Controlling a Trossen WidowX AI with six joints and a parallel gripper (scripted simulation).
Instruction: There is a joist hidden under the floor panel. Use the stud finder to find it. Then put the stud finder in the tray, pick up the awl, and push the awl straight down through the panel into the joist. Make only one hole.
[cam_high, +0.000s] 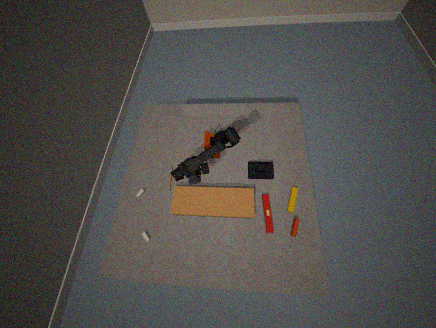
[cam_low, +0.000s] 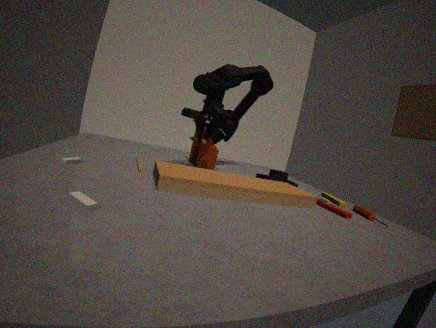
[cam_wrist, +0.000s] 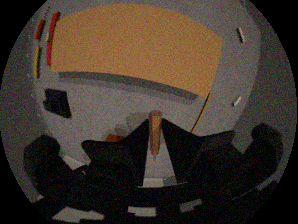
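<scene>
Now: the awl 60 mm behind my gripper tip and 10 mm to the right of it. From my gripper tip the other things lie so: dark stud finder: 410 mm to the left, 70 mm below, 70 mm behind; thin orange pencil: 200 mm to the right, 120 mm below, 30 mm behind; black tray: 420 mm to the left, 110 mm below, 70 mm behind.
</scene>
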